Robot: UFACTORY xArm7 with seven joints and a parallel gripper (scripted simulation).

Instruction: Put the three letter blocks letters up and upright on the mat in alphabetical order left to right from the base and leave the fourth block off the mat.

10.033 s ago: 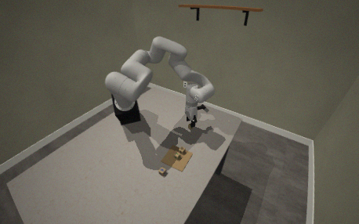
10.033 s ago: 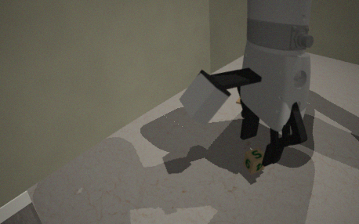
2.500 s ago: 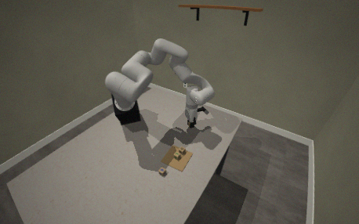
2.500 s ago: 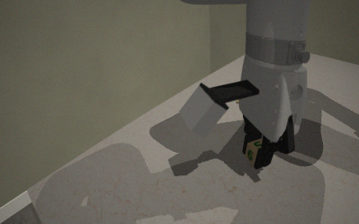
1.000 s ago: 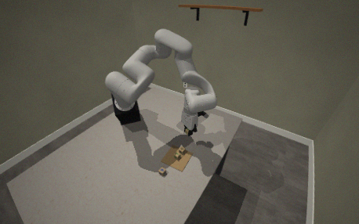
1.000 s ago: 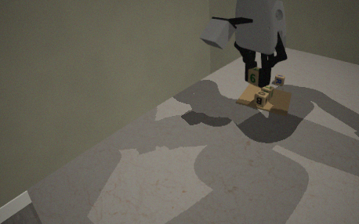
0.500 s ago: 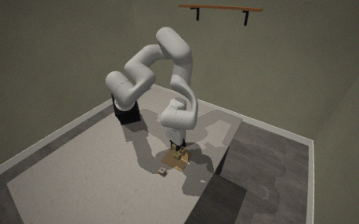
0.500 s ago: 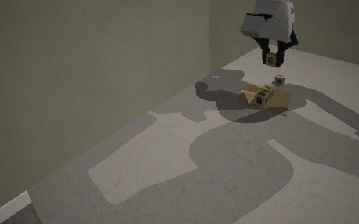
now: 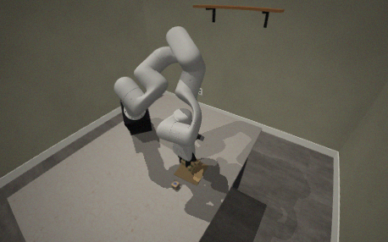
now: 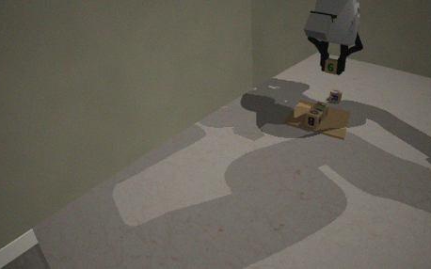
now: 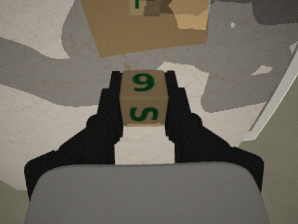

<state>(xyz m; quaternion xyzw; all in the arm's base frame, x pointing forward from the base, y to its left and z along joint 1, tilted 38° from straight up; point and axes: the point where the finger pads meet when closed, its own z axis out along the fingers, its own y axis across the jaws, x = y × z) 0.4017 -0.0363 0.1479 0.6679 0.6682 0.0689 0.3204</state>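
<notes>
Now: hand 120 mm above the tan mat, 40 mm to the right of it and 10 mm short of it. Round my hand: wooden block: 10 mm below.
</notes>
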